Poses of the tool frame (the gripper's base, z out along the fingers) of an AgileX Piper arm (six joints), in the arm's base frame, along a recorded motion.
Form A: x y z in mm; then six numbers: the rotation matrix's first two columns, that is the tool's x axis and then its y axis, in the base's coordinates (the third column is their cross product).
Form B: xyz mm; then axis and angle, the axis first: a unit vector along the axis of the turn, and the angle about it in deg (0 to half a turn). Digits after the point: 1 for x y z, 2 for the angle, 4 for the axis.
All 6 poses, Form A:
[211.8, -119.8, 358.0, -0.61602, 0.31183, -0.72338, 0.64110, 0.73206, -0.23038]
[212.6, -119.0, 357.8, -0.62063, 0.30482, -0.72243, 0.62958, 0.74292, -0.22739]
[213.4, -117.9, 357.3, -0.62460, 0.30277, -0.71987, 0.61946, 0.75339, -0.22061]
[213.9, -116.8, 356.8, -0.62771, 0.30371, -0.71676, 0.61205, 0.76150, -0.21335]
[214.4, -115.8, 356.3, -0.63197, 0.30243, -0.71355, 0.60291, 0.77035, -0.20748]
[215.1, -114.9, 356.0, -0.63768, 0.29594, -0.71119, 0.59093, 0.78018, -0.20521]
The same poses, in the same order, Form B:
[211.8, -119.8, 358.0, 0.2927, 0.9211, -0.2568, 140.12]
[212.6, -119.0, 357.8, 0.2863, 0.9243, -0.2523, 139.94]
[213.4, -117.9, 357.3, 0.2817, 0.9275, -0.2457, 139.88]
[213.9, -116.8, 356.8, 0.2789, 0.9300, -0.2394, 139.91]
[214.4, -115.8, 356.3, 0.2749, 0.9327, -0.2335, 139.94]
[215.1, -114.9, 356.0, 0.2685, 0.9357, -0.2290, 139.90]

